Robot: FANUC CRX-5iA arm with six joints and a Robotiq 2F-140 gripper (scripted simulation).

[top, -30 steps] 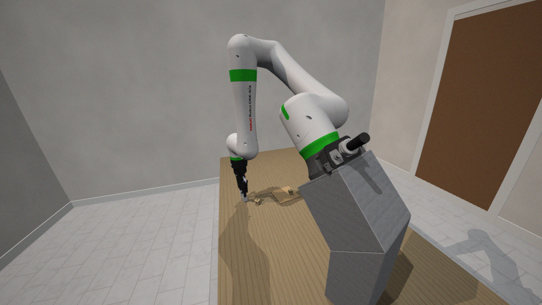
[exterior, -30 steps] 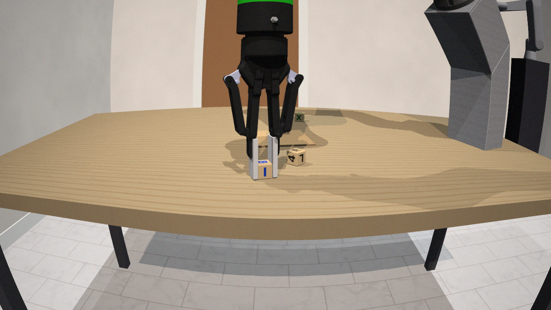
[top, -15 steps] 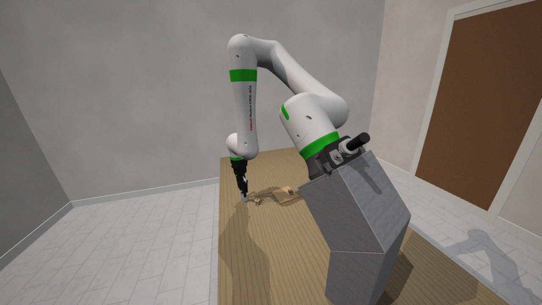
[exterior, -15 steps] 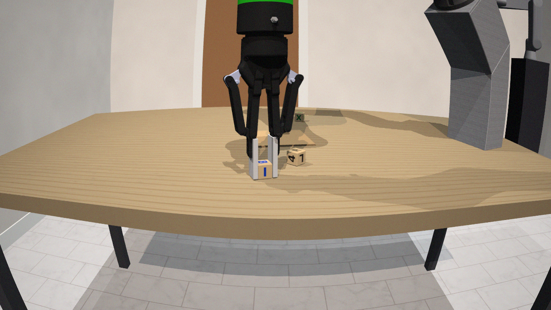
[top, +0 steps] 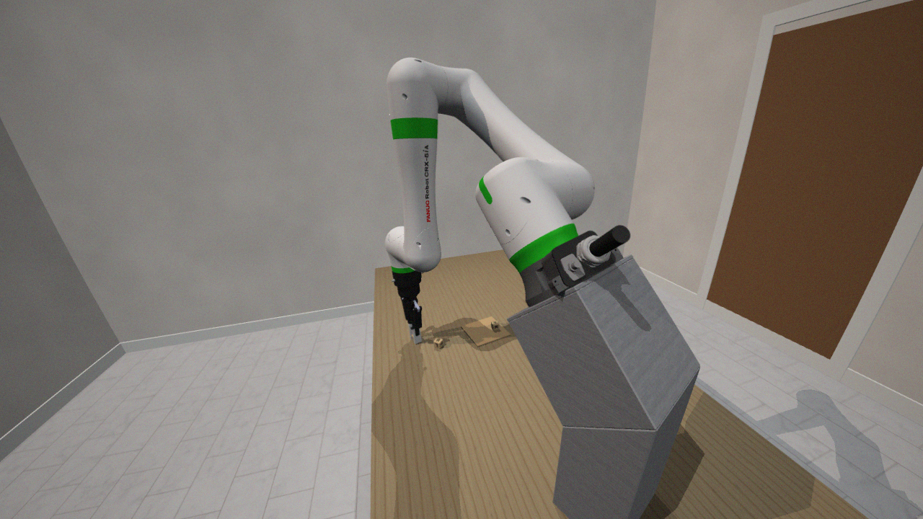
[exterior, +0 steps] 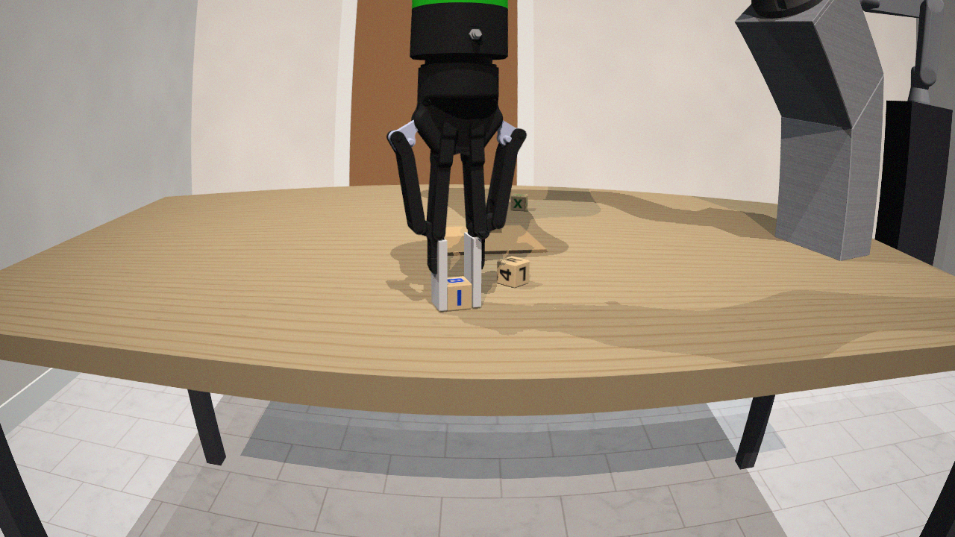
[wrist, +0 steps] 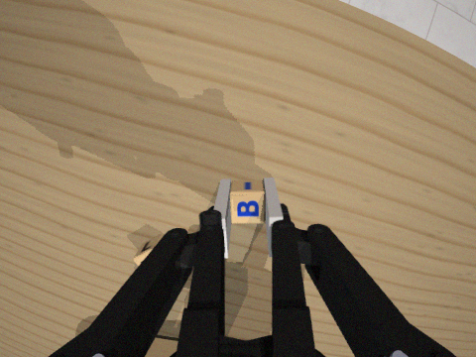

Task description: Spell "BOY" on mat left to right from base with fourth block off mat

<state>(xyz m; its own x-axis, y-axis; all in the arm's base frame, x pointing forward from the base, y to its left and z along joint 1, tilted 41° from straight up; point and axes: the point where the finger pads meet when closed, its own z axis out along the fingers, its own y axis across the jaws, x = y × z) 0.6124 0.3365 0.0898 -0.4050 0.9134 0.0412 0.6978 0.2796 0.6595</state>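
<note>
Right now my hand is 2 cm short of the tan mat, 26 cm to the left of it and 3 cm above it. The rest, counted from my hand: block (2 cm below).
</note>
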